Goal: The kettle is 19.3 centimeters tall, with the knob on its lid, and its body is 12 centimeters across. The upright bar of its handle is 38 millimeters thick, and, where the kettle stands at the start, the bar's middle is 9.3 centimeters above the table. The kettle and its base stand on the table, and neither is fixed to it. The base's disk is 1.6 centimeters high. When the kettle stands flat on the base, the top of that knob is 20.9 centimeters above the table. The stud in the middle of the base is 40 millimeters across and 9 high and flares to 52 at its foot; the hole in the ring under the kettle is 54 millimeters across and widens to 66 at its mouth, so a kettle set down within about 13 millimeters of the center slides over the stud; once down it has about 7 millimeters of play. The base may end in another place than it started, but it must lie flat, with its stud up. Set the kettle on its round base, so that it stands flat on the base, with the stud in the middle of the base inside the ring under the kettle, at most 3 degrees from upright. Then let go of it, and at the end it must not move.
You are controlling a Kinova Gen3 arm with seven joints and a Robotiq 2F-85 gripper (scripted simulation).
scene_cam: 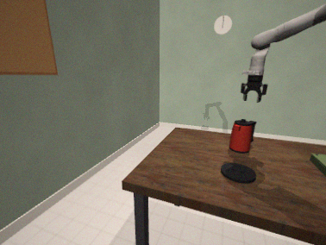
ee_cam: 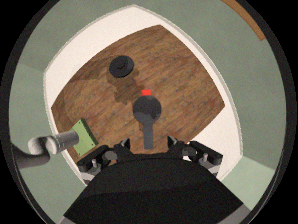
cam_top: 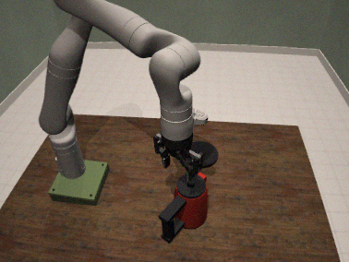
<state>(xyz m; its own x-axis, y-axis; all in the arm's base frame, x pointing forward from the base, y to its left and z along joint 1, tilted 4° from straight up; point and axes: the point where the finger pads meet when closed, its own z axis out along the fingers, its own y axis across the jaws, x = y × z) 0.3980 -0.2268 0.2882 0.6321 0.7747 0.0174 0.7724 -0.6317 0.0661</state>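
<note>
Now: the red kettle 210 mm below my hand, 20 mm to the left of it and 20 mm ahead of it. Round my hand: round base 340 mm to the left, 290 mm below, 100 mm ahead.
</note>
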